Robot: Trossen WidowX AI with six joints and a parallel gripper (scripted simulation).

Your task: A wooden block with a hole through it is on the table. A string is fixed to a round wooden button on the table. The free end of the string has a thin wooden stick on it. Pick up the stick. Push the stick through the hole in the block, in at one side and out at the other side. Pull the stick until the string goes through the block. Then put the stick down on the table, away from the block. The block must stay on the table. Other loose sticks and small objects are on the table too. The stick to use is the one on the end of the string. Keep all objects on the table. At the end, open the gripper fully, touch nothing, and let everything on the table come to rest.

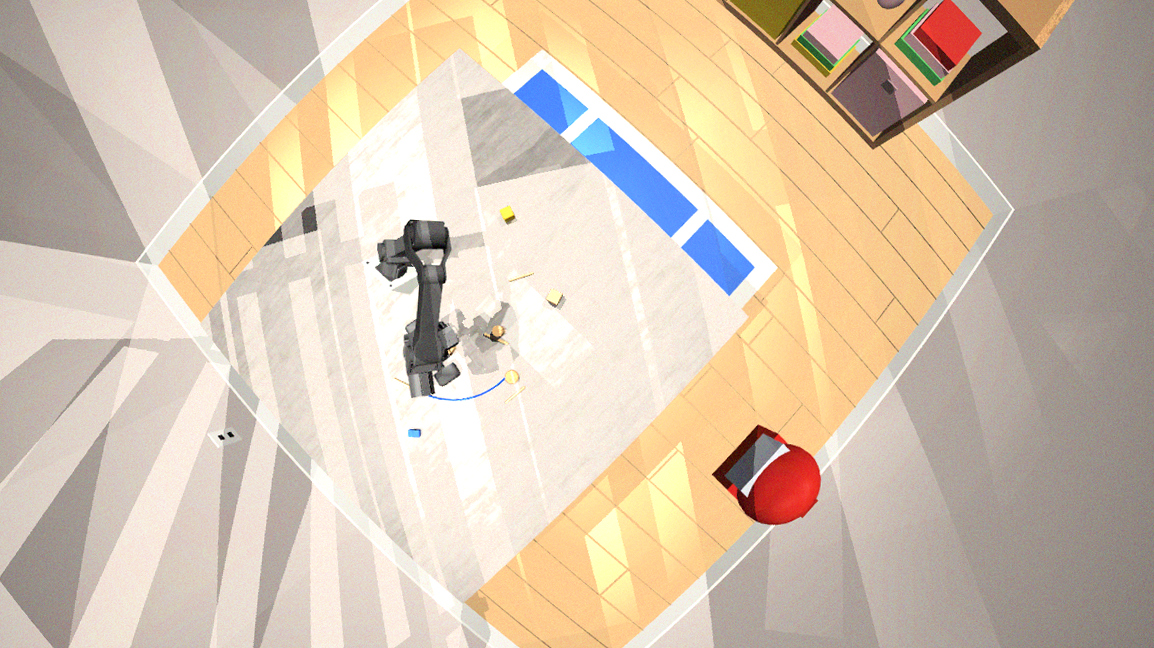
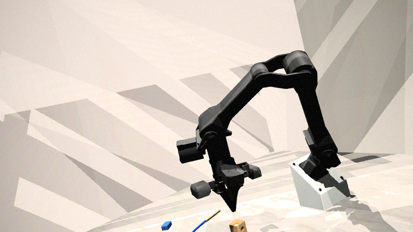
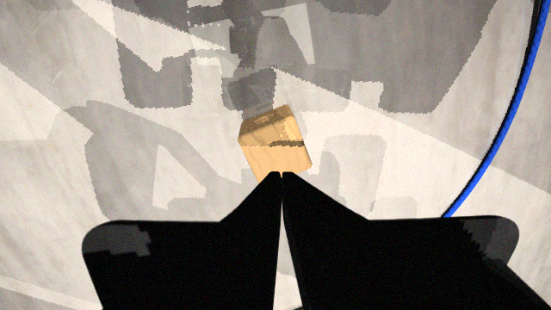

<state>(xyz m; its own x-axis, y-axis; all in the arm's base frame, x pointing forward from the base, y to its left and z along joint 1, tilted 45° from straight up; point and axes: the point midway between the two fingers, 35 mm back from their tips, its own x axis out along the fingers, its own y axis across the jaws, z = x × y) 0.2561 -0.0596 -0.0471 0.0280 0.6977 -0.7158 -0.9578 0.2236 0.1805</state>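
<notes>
Now: the blue piece 80 mm ahead of my gripper tip, 270 mm to the right of it and 50 mm below it. The rest, counted from my gripper tip: yellow cube 130 mm behind, 420 mm to the left, 40 mm below; wooden cylinder 80 mm ahead, 140 mm to the left, 40 mm below; round button 200 mm ahead, 60 mm to the left, 50 mm below.
</notes>
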